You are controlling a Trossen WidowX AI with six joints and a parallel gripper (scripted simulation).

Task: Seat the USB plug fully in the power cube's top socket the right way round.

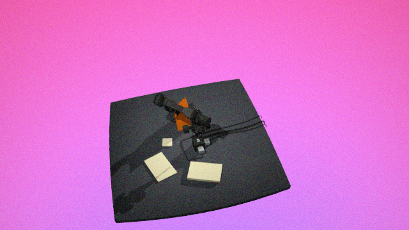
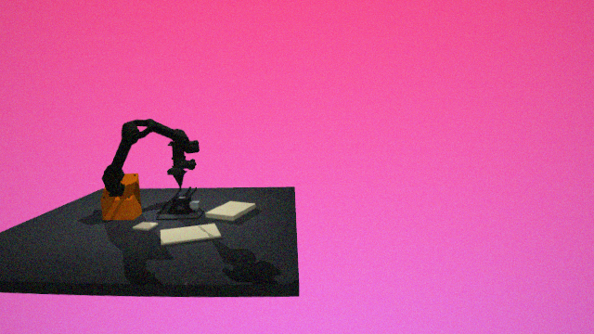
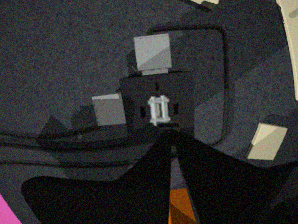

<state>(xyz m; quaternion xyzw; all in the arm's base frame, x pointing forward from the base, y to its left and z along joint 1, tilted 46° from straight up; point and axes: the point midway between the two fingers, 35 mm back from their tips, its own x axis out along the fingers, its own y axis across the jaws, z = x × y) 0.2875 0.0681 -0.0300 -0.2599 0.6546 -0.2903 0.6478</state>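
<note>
Now: the pale-rimmed socket 10 mm to the left of my gripper tip and 70 mm below it. Also, from my gripper tip: cream tile (110 mm behind, 220 mm to the right, 130 mm below).
</note>
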